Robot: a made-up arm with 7 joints. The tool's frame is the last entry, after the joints. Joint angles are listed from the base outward.
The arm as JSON. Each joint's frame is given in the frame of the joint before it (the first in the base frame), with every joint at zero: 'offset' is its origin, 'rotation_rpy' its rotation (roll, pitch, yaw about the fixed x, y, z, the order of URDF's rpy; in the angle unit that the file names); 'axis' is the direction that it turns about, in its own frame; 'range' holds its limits. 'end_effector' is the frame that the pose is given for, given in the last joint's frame.
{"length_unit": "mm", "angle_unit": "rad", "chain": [
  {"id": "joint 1", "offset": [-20.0, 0.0, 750.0], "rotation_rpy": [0.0, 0.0, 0.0], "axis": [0.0, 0.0, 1.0], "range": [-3.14, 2.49]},
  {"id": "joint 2", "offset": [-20.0, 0.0, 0.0], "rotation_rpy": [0.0, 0.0, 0.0], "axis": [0.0, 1.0, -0.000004], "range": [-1.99, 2.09]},
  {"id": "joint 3", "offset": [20.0, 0.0, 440.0], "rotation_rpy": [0.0, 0.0, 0.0], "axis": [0.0, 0.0, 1.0], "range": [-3.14, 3.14]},
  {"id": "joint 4", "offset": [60.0, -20.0, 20.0], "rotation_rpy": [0.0, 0.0, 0.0], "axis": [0.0, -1.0, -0.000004], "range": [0.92, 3.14]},
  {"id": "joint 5", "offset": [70.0, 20.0, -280.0], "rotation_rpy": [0.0, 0.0, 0.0], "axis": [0.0, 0.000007, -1.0], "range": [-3.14, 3.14]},
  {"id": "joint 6", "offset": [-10.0, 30.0, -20.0], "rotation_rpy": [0.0, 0.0, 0.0], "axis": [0.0, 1.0, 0.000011], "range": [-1.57, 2.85]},
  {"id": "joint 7", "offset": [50.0, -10.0, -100.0], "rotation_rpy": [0.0, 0.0, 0.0], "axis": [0.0, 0.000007, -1.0], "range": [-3.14, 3.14]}
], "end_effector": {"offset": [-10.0, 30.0, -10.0], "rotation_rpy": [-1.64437, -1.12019, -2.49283]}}
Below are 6 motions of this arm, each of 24 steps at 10 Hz.
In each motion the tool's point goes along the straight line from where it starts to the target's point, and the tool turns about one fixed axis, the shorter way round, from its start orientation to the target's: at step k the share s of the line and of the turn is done. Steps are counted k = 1, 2, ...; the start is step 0. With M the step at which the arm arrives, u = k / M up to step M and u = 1 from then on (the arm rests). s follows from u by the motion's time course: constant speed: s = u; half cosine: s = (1 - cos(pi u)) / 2; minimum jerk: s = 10 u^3 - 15 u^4 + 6 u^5.
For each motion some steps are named. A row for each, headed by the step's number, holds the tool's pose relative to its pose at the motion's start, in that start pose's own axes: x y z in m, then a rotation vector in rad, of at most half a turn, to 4 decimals.
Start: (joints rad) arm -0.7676 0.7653 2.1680 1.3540 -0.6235 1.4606 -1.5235
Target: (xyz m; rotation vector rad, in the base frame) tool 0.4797 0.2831 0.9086 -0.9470 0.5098 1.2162
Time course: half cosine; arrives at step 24
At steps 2, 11, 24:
2: -0.0024 0.0043 -0.0001 0.0064 0.0046 0.0398
11: -0.0611 0.1095 -0.0015 0.1631 0.1162 1.0166
24: -0.1406 0.2518 -0.0034 0.3751 0.2674 2.3385

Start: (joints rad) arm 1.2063 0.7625 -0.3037 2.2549 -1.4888 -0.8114 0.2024
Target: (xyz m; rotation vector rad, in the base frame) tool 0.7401 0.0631 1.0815 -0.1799 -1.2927 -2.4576
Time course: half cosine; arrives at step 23
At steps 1, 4, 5, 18, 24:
1: 0.0036 0.0000 -0.0009 -0.0007 -0.0048 -0.0069
4: 0.0561 -0.0003 -0.0146 -0.0108 -0.0756 -0.1081
5: 0.0865 -0.0005 -0.0225 -0.0166 -0.1165 -0.1665
18: 0.6846 -0.0040 -0.1778 -0.1316 -0.9226 -1.3186
24: 0.7710 -0.0045 -0.2003 -0.1483 -1.0391 -1.4851

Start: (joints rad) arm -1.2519 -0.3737 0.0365 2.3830 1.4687 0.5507 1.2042
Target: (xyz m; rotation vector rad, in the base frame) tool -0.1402 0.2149 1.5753 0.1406 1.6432 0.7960
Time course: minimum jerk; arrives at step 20
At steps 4, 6, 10, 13, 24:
4: 0.0104 0.0009 -0.0066 -0.0684 -0.0055 0.0007
6: 0.0293 0.0026 -0.0185 -0.1925 -0.0156 0.0019
10: 0.0898 0.0081 -0.0568 -0.5902 -0.0479 0.0057
13: 0.1373 0.0124 -0.0869 -0.9029 -0.0732 0.0088
24: 0.1795 0.0162 -0.1136 -1.1805 -0.0958 0.0114

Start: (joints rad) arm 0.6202 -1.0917 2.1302 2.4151 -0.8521 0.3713 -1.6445
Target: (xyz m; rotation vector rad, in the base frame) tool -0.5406 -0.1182 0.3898 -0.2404 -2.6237 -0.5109
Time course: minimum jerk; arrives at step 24
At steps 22, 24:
22: -0.0085 -0.6305 0.2577 -0.6766 -1.1709 1.9943
24: -0.0085 -0.6337 0.2590 -0.6801 -1.1769 2.0045

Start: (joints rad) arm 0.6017 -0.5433 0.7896 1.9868 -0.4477 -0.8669 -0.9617
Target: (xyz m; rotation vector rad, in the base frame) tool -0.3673 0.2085 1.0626 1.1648 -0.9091 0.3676
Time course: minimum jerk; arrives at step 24
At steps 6, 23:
6: 0.0140 -0.0423 0.0003 -0.0334 0.0111 0.1366
23: 0.1349 -0.4082 0.0027 -0.3227 0.1068 1.3188

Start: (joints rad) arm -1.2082 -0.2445 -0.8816 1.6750 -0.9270 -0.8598 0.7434
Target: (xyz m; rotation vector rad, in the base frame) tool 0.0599 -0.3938 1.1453 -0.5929 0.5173 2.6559
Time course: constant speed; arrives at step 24
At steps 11, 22, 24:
11: 0.0206 0.0074 -0.1699 0.0654 -0.1750 0.1438
22: 0.0411 0.0149 -0.3399 0.1307 -0.3501 0.2877
24: 0.0448 0.0162 -0.3708 0.1426 -0.3819 0.3138

